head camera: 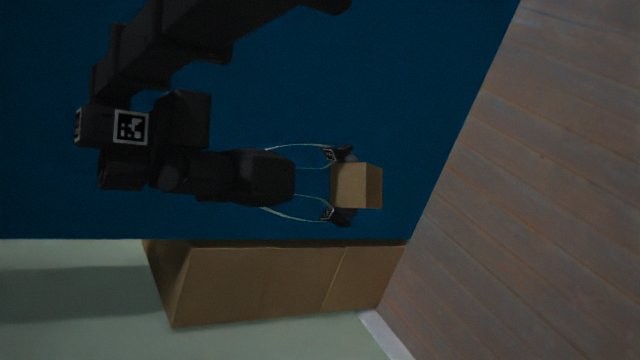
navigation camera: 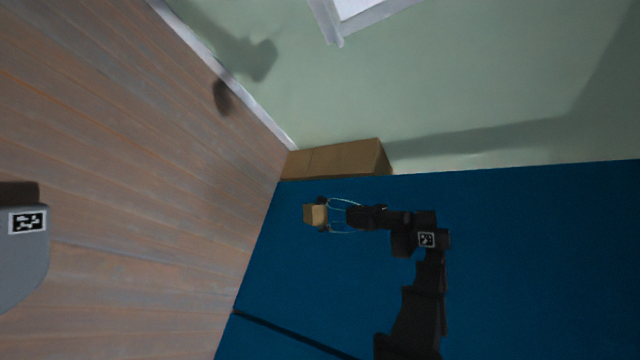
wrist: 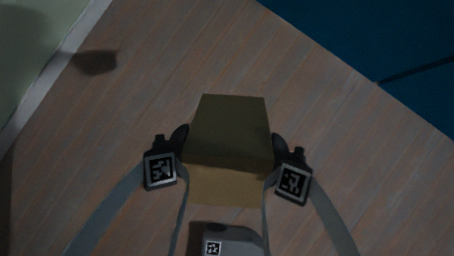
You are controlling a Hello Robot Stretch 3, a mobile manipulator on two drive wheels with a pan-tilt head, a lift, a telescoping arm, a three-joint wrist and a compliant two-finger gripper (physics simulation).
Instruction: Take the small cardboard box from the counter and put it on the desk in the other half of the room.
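Places are measured from the robot's base along level axes (x ahead, y left, z up), in centimetres.
Pixels of known places: gripper, between the fingertips: point(head camera: 353, 186) point(navigation camera: 316, 213).
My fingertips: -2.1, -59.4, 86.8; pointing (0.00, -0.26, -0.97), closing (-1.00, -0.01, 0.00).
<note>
Behind a point stands the place of what it marks, as x, y, z.
The small cardboard box point(head camera: 348, 185) {-2.1, -56.8, 89.6} point(navigation camera: 315, 214) {-1.8, -55.6, 88.8} point(wrist: 230, 125) is held between the two fingertips of my gripper point(head camera: 344, 186) {-2.1, -59.4, 86.8} point(navigation camera: 323, 214) {-2.1, -59.4, 86.8} point(wrist: 229, 146) {-2.1, -59.4, 86.8}. The gripper is shut on it, one fingertip against each side. In the head and navigation views the box and gripper appear in front of a large flat blue surface point(head camera: 390, 90) {-32.7, -110.3, 35.2} point(navigation camera: 525, 260) {-24.8, -114.8, 144.7}, near its edge along the wooden floor. The blue surface also shows in the wrist view point(wrist: 380, 30), at the upper right. I cannot tell whether it is the desk, nor how high the box hangs over it.
A long brown carton point(head camera: 265, 277) {24.7, -143.2, 54.6} point(navigation camera: 345, 159) {25.8, -143.8, 58.8} lies between the blue surface and the green wall point(head camera: 65, 340) {41.5, -155.5, 109.0} point(navigation camera: 475, 75) {56.5, -129.1, 134.9}. Wooden floor point(head camera: 540, 200) {-3.2, -84.8, 0.1} point(navigation camera: 150, 175) {15.5, -48.0, 0.1} point(wrist: 150, 30) borders the blue surface. My grey base point(navigation camera: 25, 270) {-14.0, -12.9, 16.0} point(wrist: 232, 237) stands on the floor.
</note>
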